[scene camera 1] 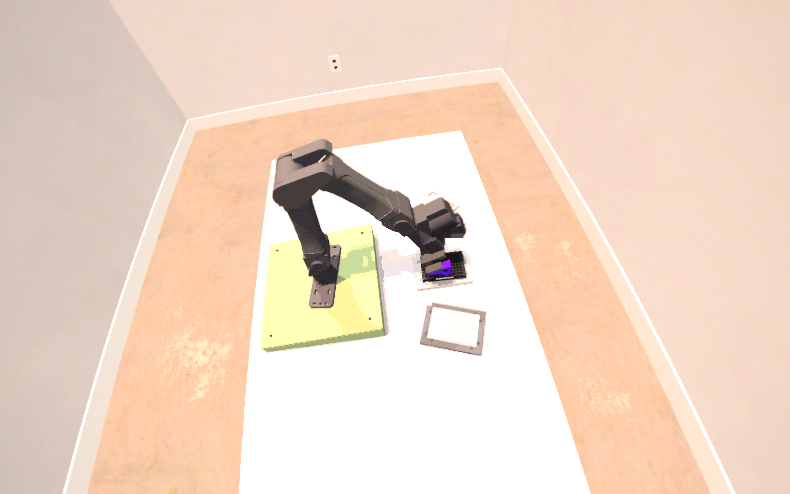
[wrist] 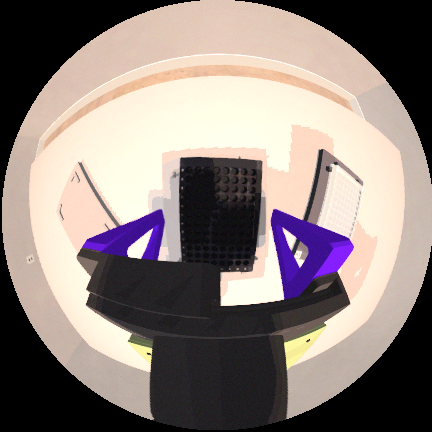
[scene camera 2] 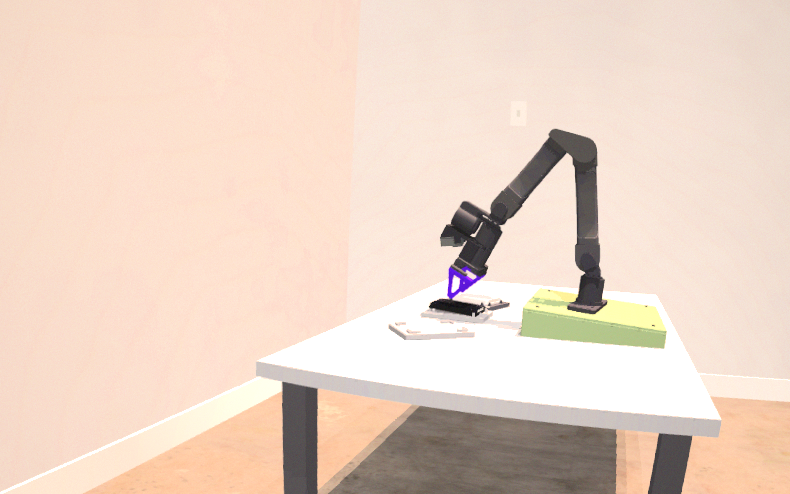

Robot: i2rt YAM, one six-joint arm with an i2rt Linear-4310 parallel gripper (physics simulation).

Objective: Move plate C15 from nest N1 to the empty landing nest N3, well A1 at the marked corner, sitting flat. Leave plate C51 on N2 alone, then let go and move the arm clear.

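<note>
A black well plate (scene camera 1: 457,271) (scene camera 2: 457,306) (wrist: 235,220) lies in the pale middle nest (scene camera 1: 428,286) (scene camera 2: 445,315) (wrist: 171,162). My gripper (scene camera 1: 441,271) (scene camera 2: 451,297) (wrist: 217,214) is open above it, tilted, its purple fingers apart on either side of the plate in the wrist view. A white plate (scene camera 1: 454,327) (wrist: 342,200) sits in the dark grey nest (scene camera 1: 454,348) (scene camera 2: 499,304) (wrist: 318,185). A pale nest (scene camera 2: 431,334) (wrist: 80,210) at the other side is empty; in scene camera 1 the arm mostly hides it. Plate and nest labels cannot be read.
The arm stands on a yellow-green block (scene camera 1: 291,291) (scene camera 2: 594,333) (wrist: 305,345) on the white table (scene camera 1: 407,419) (scene camera 2: 524,372). The grey nest and the empty nest lie on opposite sides of the middle nest. Walls stand beyond the table.
</note>
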